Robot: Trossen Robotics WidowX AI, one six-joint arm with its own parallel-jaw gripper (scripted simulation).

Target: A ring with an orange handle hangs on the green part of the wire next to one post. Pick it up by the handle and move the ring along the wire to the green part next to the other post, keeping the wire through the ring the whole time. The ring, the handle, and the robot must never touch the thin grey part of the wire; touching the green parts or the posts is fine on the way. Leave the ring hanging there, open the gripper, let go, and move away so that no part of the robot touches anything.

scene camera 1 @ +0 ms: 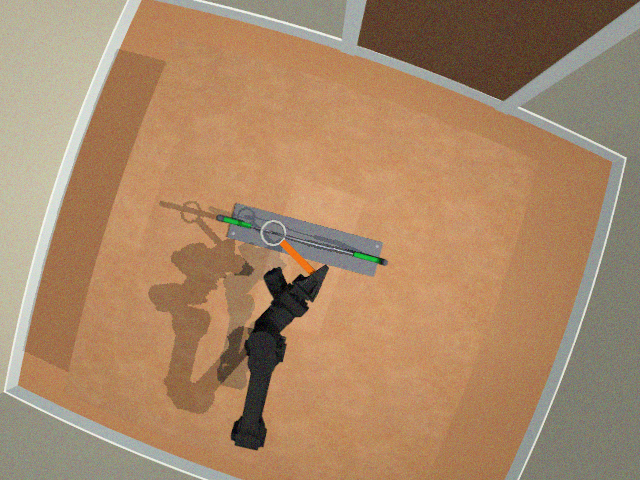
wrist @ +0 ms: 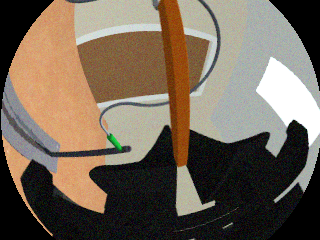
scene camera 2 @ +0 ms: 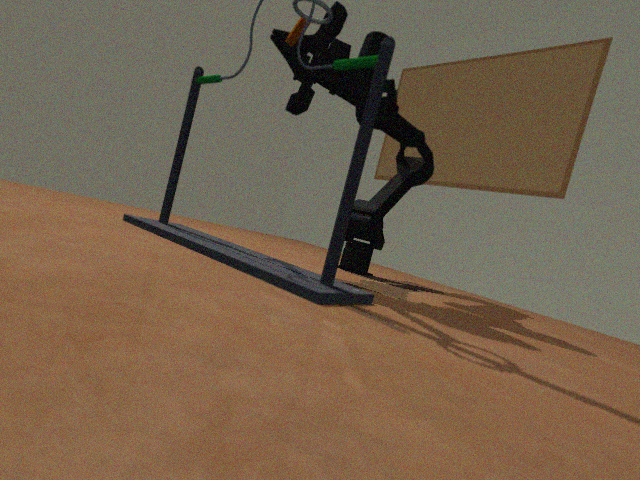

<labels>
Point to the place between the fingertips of my gripper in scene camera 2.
271,33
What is my gripper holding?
A ring.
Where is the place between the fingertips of my gripper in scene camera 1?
At 327,266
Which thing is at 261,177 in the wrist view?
My gripper.
</labels>
